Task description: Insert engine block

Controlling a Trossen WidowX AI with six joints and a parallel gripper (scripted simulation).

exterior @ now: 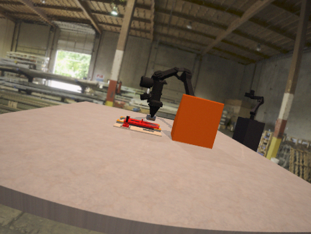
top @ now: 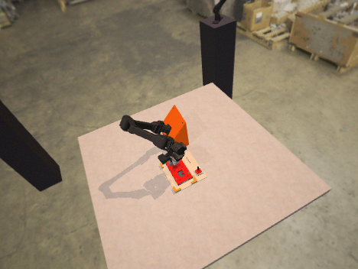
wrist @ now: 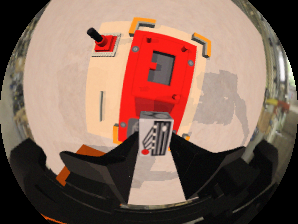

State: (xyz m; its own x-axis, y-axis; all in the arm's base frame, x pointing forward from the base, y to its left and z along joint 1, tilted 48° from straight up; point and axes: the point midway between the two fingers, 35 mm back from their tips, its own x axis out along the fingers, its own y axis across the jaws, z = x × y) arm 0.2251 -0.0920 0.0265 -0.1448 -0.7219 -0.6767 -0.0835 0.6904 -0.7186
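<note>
My gripper tip is now 130 mm short of the black peg, 100 mm to the right of it and 30 mm above it. Round my gripper tip: engine block: 10 mm below.
</note>
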